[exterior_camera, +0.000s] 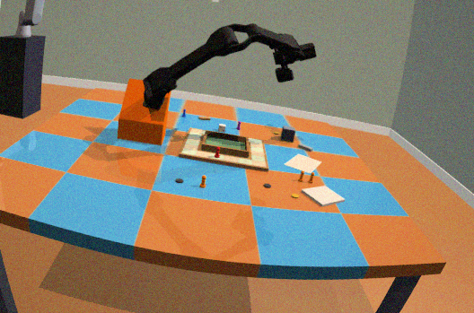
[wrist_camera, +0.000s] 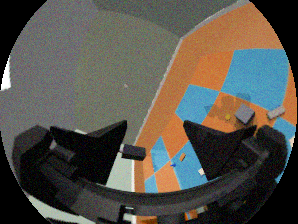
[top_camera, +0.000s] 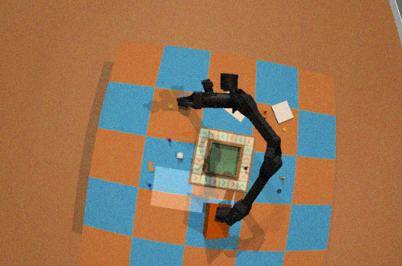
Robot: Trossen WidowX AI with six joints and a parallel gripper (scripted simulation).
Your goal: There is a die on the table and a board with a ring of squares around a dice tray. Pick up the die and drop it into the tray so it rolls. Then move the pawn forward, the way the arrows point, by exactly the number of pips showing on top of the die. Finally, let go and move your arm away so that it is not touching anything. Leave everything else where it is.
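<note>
The white die lies 16 cm behind my gripper tip, 4 cm to the right of it and 31 cm below it. From my gripper tip the other things lie so: grey cube: 11 cm ahead, 30 cm below; purple pawn: 9 cm behind, 3 cm to the left, 31 cm below; grey bar: 18 cm ahead, 8 cm to the right, 32 cm below.
</note>
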